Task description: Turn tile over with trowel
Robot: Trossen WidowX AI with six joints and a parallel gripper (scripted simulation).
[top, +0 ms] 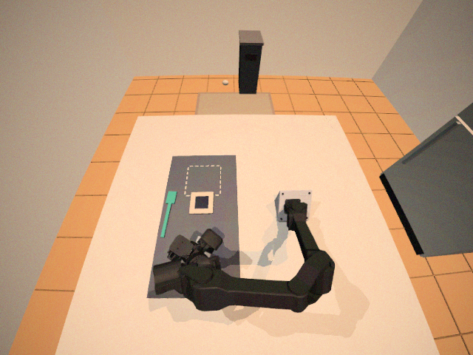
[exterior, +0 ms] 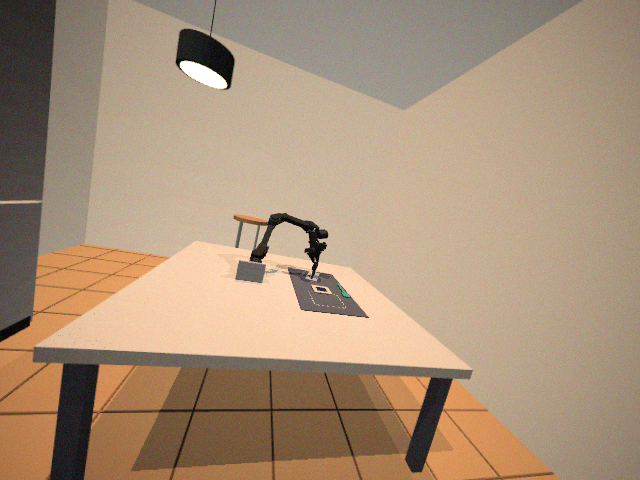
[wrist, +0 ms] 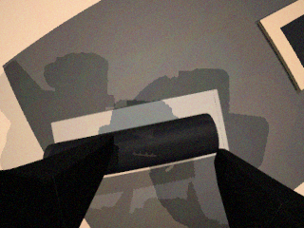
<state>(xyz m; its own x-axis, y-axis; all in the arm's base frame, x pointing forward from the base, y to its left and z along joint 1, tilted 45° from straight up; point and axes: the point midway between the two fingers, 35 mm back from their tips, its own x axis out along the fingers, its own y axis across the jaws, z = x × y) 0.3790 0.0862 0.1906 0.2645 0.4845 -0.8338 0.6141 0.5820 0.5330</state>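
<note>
Right now my gripper tip is 19 cm to the left of the dark grey mat, 12 cm above it and 1 cm short of it. Round my gripper tip: green trowel (21 cm to the right, 15 cm ahead, 10 cm below); then tile (23 cm to the right, 10 cm below).
</note>
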